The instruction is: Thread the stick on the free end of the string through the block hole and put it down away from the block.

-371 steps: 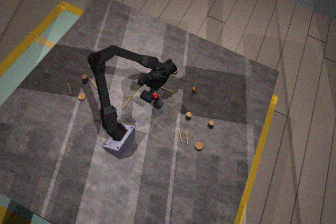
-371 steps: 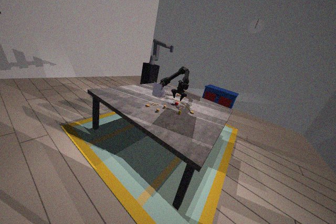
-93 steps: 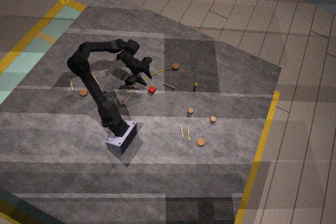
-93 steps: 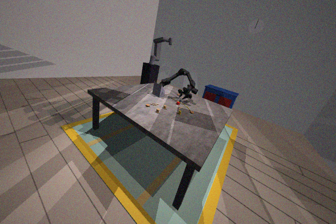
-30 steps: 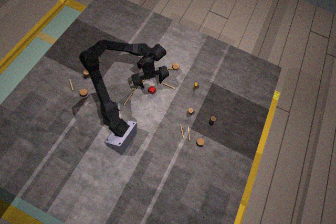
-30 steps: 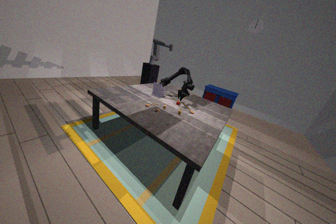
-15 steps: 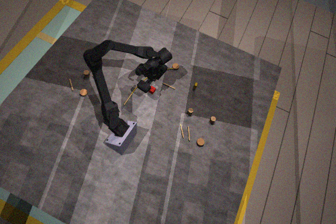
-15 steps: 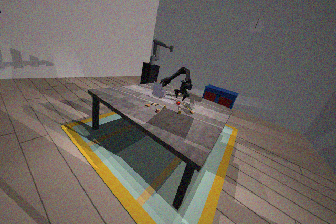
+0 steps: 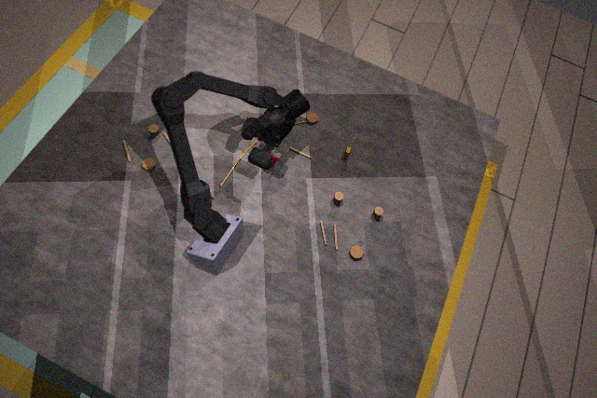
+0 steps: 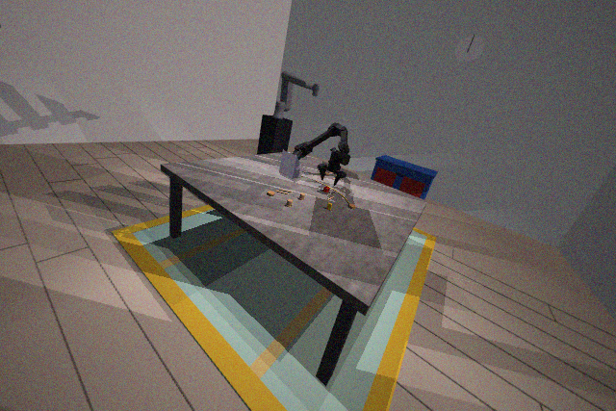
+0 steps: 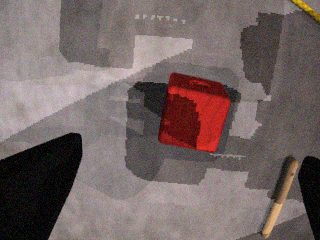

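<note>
Right now the red block is 5 cm below my gripper tip. The rest, counted from my gripper tip: round wooden block (24 cm to the right, 4 cm below); then yellow block (15 cm ahead, 20 cm to the right, 4 cm below); then round wooden button (21 cm ahead, 4 cm to the right, 5 cm below).
</note>
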